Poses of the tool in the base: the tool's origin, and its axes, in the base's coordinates. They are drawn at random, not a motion.
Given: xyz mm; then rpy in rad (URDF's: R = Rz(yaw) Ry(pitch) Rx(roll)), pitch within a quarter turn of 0, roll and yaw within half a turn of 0.
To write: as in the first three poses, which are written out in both.
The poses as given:
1: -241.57 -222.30 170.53 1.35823 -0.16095 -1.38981
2: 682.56 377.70 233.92 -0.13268 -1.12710 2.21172
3: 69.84 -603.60 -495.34 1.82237 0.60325 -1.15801
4: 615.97 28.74 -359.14 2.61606 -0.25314 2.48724
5: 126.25 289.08 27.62 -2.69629 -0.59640 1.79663
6: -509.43 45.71 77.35 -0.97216 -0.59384 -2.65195
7: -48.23 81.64 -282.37 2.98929 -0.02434 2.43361
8: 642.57 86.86 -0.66 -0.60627 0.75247 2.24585
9: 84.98 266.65 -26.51 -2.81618 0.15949 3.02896
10: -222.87 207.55 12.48 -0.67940 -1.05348 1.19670
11: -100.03 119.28 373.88 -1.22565 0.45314 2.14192
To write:
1:
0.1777 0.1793 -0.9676 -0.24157
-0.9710 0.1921 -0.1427 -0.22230
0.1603 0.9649 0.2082 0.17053
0 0 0 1

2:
-0.2567 -0.8659 0.4293 0.68256
0.3441 -0.4969 -0.7967 0.37770
0.9032 -0.0568 0.4255 0.23392
0 0 0 1

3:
0.3304 -0.0076 -0.9438 0.06984
-0.7543 -0.6032 -0.2592 -0.60360
-0.5673 0.7976 -0.2050 -0.49534
0 0 0 1

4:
-0.7682 0.6262 0.1334 0.61597
0.5892 0.6099 0.5299 0.02874
0.2504 0.4857 -0.8375 -0.35914
0 0 0 1

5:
-0.1853 0.8254 -0.5333 0.12625
0.8064 0.4379 0.3976 0.28908
0.5617 -0.3564 -0.7467 0.02762
0 0 0 1

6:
-0.7314 -0.1429 0.6668 -0.50943
-0.3898 -0.7147 -0.5807 0.04571
0.5595 -0.6847 0.4670 0.07735
0 0 0 1

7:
-0.7595 0.6456 0.0804 -0.04823
0.6501 0.7485 0.1309 0.08164
0.0243 0.1517 -0.9881 -0.28237
0 0 0 1

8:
-0.4562 -0.3982 -0.7958 0.64257
0.5699 -0.8176 0.0824 0.08686
-0.6834 -0.4160 0.5999 -0.00066
0 0 0 1

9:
-0.9811 0.1569 0.1136 0.08498
0.1110 0.9358 -0.3346 0.26665
-0.1588 -0.3156 -0.9355 -0.02651
0 0 0 1

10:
0.1807 -0.5246 -0.8320 -0.22287
0.4603 0.7926 -0.3998 0.20755
0.8691 -0.3107 0.3847 0.01248
0 0 0 1

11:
-0.4860 -0.0619 -0.8717 -0.10003
0.7564 -0.5295 -0.3841 0.11928
-0.4378 -0.8461 0.3042 0.37388
0 0 0 1

